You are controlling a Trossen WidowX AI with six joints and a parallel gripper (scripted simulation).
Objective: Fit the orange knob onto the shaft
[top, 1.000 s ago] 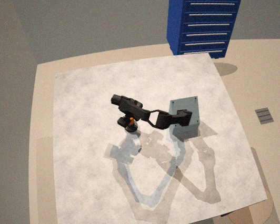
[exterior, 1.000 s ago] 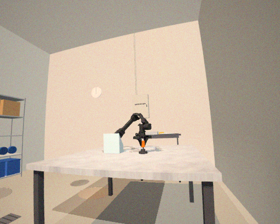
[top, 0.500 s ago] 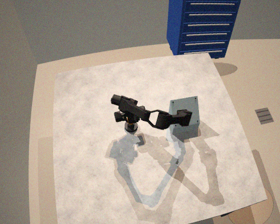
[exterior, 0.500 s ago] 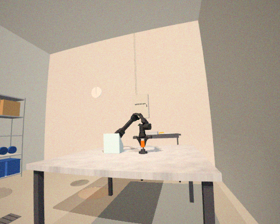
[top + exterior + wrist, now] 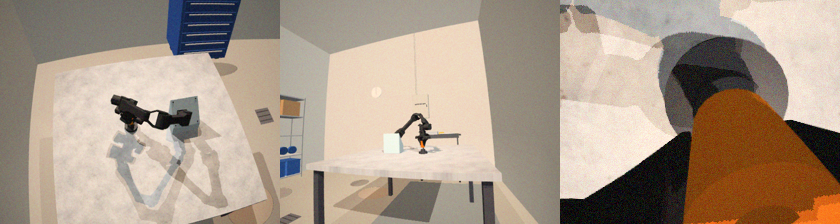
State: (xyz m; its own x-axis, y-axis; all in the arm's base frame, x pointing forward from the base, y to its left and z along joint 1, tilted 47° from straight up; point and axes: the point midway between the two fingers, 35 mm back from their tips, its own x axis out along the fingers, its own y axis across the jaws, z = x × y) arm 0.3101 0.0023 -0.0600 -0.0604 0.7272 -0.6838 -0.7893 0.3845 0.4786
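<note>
The orange knob is 20 mm above my gripper tip. From my gripper tip the other things lie so: round pedestal: 40 mm below.
</note>
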